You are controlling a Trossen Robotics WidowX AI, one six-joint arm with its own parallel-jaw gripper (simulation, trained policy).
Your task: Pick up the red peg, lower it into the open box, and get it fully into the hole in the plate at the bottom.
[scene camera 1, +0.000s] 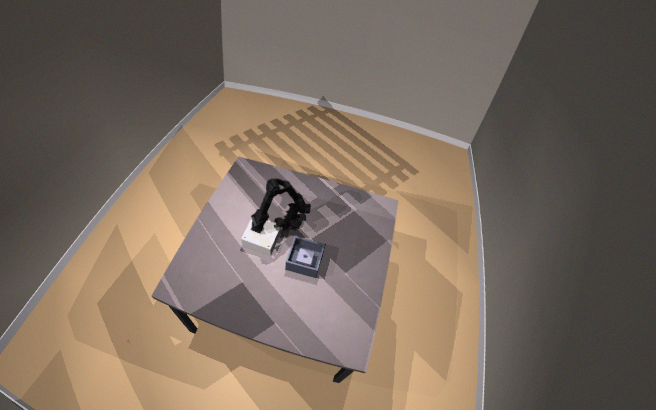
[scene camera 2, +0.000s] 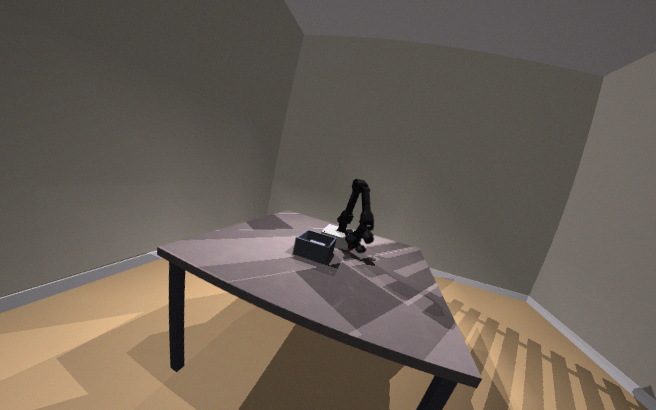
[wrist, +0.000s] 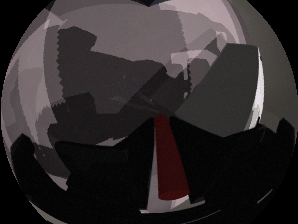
Scene:
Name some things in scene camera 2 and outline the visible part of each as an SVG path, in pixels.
A dark blue box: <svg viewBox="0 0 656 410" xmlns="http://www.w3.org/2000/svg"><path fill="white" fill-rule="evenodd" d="M295 238L292 254L322 264L326 264L332 256L337 240L335 237L311 230L306 230Z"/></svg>

